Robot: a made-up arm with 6 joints.
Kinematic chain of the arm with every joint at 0, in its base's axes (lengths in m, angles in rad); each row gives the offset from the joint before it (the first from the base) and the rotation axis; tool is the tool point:
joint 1: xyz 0 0 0.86 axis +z
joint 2: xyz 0.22 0 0 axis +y
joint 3: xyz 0 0 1.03 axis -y
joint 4: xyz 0 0 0.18 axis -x
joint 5: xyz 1.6 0 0 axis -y
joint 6: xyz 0.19 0 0 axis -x
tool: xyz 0 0 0
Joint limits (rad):
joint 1: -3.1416..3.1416
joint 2: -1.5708..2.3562
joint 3: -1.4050..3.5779
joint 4: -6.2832..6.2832
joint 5: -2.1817..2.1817
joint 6: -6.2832..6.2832
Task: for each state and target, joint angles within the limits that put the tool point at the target. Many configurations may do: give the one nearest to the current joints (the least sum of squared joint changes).
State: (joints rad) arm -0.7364 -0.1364 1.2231 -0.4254 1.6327 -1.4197
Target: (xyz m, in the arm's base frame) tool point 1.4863 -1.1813 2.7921
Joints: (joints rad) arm -0.6292 0.3824 0.8109 -0.4394 1.6688 -1.4197
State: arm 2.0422 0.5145 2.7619 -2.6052 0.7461 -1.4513
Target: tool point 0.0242 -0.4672 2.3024
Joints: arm 1.5094 0.9458 3.5493 -2.7334 0.7755 -1.4513
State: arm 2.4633 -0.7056 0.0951 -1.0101 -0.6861 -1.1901
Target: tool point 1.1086 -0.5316 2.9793
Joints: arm 2.7675 -1.1380 0.6553 -1.0298 -0.5837 -1.1901
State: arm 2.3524 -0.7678 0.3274 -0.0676 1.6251 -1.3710
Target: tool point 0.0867 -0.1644 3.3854
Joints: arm 2.1687 -0.5717 0.6852 0.1112 1.4376 -1.3710
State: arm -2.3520 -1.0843 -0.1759 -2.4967 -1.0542 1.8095
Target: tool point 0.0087 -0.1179 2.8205
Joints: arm -2.3823 -1.1422 -0.2327 -2.5506 -1.0439 1.8095
